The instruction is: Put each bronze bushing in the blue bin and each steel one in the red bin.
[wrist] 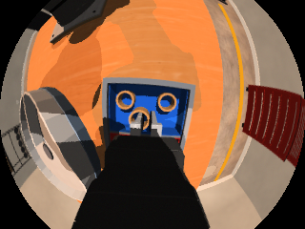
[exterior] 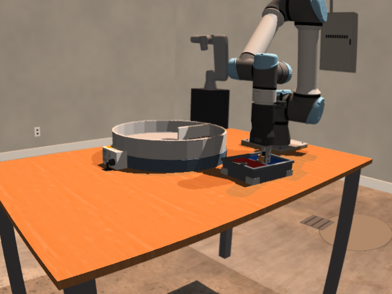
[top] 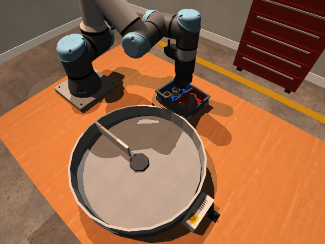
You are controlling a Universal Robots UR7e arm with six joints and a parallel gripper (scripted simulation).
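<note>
My hand is 3 cm short of the bin and 3 cm above it. Round my hand: turntable 36 cm to the right, 11 cm ahead.
</note>
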